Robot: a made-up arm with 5 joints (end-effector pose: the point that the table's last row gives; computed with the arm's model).
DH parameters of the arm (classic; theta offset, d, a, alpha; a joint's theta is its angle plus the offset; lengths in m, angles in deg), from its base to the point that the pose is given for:
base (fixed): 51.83 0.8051 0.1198 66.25
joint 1: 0 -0.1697 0.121 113.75
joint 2: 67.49 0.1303 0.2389 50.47
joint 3: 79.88 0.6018 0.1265 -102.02
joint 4: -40.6 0.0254 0.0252 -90
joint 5: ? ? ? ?
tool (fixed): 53.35 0.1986 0 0
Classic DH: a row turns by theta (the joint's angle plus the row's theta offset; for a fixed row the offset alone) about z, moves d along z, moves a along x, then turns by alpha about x.
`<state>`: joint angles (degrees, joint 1 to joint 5).
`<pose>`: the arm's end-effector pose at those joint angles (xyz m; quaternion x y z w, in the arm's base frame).
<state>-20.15 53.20 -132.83 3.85 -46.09</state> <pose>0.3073 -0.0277 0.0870 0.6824 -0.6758 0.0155 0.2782</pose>
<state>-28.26 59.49 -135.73 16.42 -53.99</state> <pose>0.2566 -0.1485 0.0650 0.5533 -0.7651 0.1177 0.3076</pose>
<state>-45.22 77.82 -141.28 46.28 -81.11</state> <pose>0.1564 -0.4523 0.1437 0.1791 -0.8700 0.3863 0.2486</pose>
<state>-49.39 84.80 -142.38 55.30 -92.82</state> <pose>0.1368 -0.5371 0.2202 0.0561 -0.8665 0.4647 0.1735</pose>
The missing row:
joint 5: 31.76 0.0416 -0.1962 146.99
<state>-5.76 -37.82 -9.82 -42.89 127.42</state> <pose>-0.0353 0.8937 -0.0277 -0.5447 -0.0424 0.0691 0.8347</pose>
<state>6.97 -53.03 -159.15 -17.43 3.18</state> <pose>0.1483 0.9257 0.2809 0.6288 0.7180 0.2983 0.0062</pose>
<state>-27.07 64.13 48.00 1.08 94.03</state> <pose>0.3874 0.0431 -0.1270 -0.2458 0.8803 -0.3107 0.2610</pose>
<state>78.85 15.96 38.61 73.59 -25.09</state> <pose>-0.0268 1.0039 1.1924 0.5345 -0.5546 -0.6374 0.0203</pose>
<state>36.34 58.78 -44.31 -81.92 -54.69</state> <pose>0.4783 0.2993 0.4744 -0.5562 -0.1268 0.7733 0.2767</pose>
